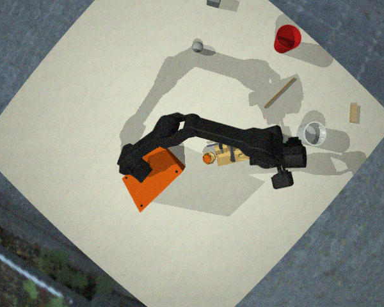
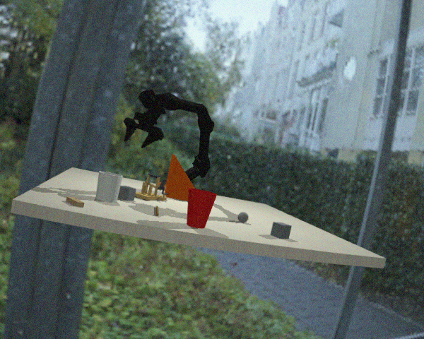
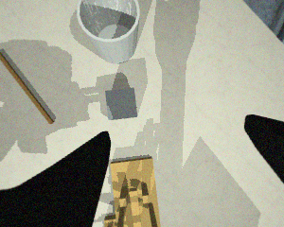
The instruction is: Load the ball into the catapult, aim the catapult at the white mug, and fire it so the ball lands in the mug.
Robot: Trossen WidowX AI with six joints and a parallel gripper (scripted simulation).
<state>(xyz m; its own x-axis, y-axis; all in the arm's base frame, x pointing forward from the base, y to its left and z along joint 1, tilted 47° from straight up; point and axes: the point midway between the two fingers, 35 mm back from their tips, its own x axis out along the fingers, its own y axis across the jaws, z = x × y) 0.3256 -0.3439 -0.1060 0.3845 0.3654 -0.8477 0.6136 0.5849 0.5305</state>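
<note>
My gripper tip is 170 mm past the orange ball, 180 mm to the right of it and 160 mm above it. Round my gripper tip: wooden catapult: 110 mm behind, 150 mm to the left, 170 mm below; white mug: 160 mm ahead, 70 mm to the right, 190 mm below; thin wooden stick: 220 mm ahead, 120 mm to the left, 220 mm below.
</note>
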